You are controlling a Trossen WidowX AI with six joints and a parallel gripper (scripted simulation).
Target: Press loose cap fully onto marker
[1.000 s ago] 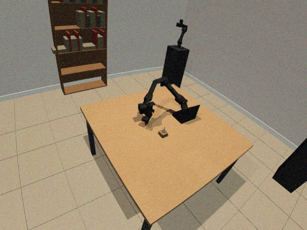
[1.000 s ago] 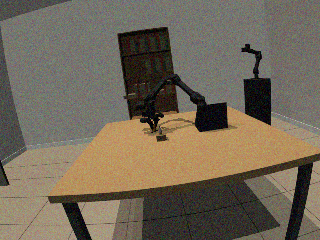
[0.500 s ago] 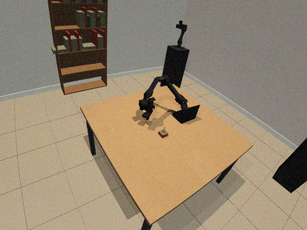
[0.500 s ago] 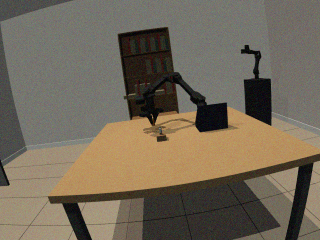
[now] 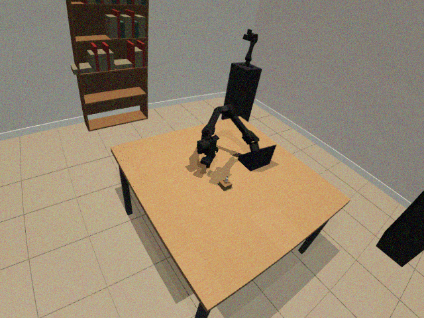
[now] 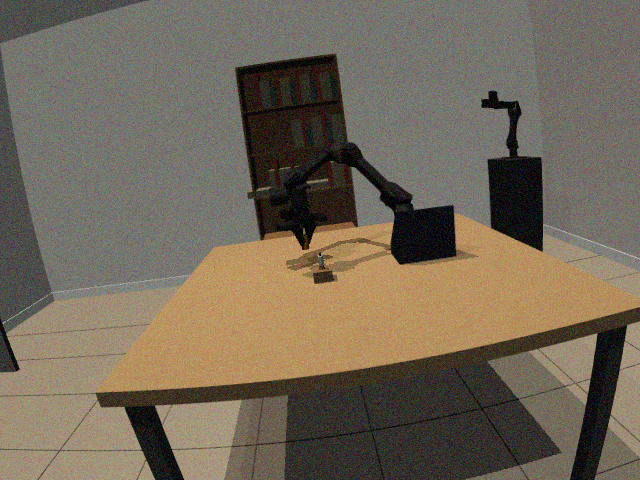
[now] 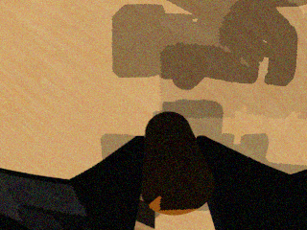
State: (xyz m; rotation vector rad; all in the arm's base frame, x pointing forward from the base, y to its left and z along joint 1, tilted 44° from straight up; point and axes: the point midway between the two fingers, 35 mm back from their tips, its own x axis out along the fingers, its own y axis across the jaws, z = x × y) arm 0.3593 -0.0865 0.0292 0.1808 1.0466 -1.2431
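Right now my gripper tip is 40 mm past the holder block, 150 mm to the right of it and 70 mm above it. Round my gripper tip: orange cap: 10 mm above.
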